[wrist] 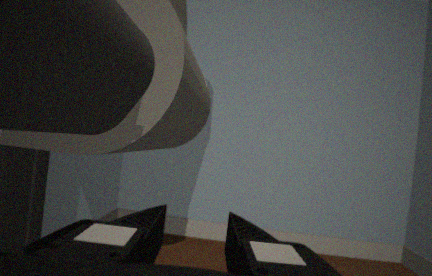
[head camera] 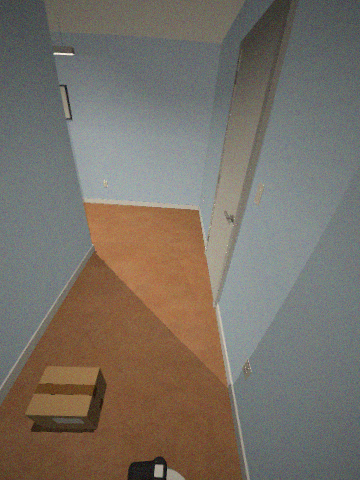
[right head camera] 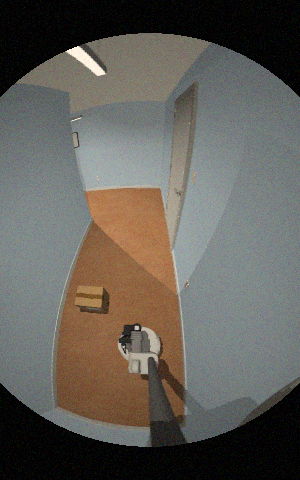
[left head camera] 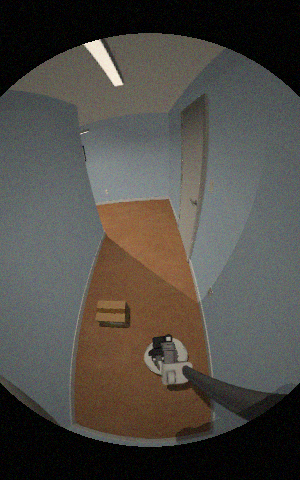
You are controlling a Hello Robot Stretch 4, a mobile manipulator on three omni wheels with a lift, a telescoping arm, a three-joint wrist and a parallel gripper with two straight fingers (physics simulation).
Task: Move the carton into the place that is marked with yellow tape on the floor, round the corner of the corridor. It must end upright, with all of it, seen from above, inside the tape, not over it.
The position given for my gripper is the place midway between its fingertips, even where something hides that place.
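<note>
There is a grey door (head camera: 262, 51) that I can see, and the right head camera view gives me the door as well (right head camera: 185, 105). I can see my gripper too (wrist: 195, 227).
</note>
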